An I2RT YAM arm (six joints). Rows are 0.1 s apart.
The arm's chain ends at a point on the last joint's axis. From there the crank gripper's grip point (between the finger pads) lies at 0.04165 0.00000 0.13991 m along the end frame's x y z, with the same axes.
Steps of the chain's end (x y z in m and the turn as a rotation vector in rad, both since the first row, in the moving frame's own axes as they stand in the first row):
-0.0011, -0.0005, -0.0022, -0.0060, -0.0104, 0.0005
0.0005, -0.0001, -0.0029, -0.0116, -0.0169, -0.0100
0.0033, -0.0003, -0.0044, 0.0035, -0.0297, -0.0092
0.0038, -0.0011, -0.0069, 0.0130, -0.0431, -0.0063
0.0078, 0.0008, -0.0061, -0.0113, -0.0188, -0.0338
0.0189, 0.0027, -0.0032, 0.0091, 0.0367, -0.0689
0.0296, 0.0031, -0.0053, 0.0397, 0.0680, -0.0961
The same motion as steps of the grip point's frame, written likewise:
-0.0026, 0.0004, -0.0018, -0.0060, -0.0104, 0.0005
-0.0019, 0.0011, -0.0022, -0.0116, -0.0169, -0.0100
-0.0009, -0.0012, -0.0032, 0.0035, -0.0297, -0.0092
-0.0023, -0.0032, -0.0052, 0.0130, -0.0431, -0.0063
0.0052, 0.0010, -0.0053, -0.0113, -0.0188, -0.0338
0.0239, -0.0016, -0.0048, 0.0091, 0.0367, -0.0689
0.0385, -0.0068, -0.0086, 0.0397, 0.0680, -0.0961

